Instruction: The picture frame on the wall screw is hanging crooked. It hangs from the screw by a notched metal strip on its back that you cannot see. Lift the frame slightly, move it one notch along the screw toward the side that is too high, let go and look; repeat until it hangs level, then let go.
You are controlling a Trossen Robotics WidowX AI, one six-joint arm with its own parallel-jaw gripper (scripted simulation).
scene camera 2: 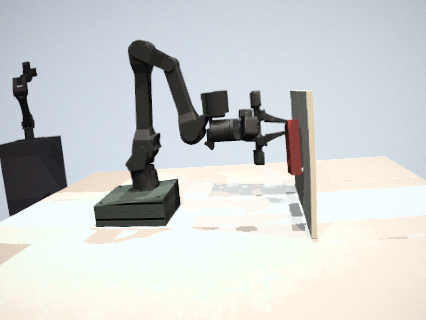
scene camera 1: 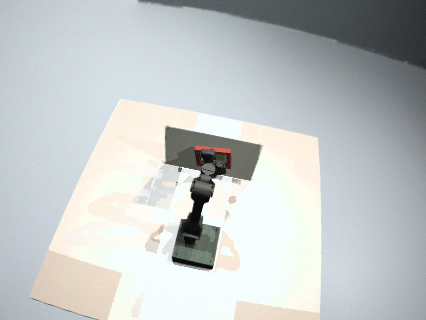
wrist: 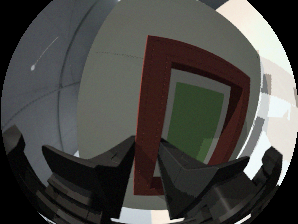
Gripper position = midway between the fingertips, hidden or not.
Observation:
I see my gripper (scene camera 2: 291,126), a picture frame (scene camera 2: 292,140) and a wall panel (scene camera 1: 179,143).
The picture frame also shows in the wrist view (wrist: 197,101). My gripper is seen too in the wrist view (wrist: 146,141). The wall panel shows as well in scene camera 2 (scene camera 2: 302,109) and in the wrist view (wrist: 107,107).

